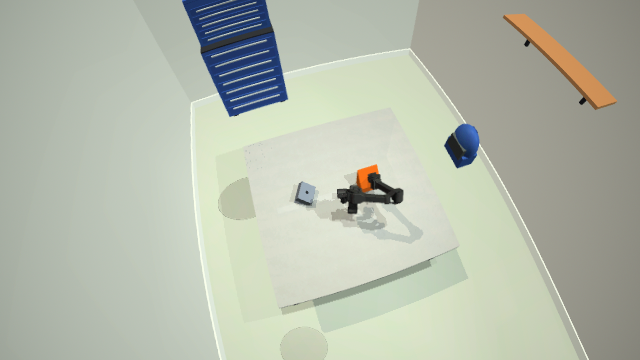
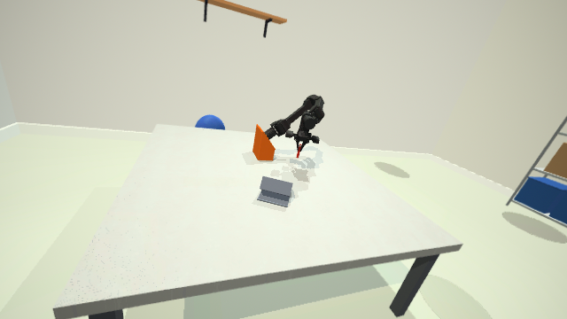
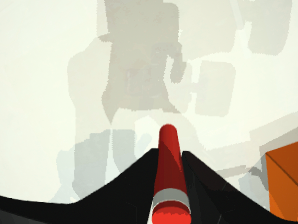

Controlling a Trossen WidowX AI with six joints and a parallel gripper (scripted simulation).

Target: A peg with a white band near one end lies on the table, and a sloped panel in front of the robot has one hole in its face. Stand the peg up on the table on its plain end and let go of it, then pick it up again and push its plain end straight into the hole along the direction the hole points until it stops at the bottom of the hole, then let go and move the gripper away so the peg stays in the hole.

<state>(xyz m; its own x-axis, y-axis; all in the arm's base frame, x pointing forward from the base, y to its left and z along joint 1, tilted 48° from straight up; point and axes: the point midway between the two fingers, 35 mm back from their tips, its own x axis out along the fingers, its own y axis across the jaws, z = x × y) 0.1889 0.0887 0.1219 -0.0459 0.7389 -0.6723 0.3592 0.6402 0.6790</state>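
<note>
My gripper tip is now 28 cm short of the grey sloped panel, 20 cm to the left of it and 7 cm above it. Also, from my gripper tip: red peg: 2 cm above.
</note>
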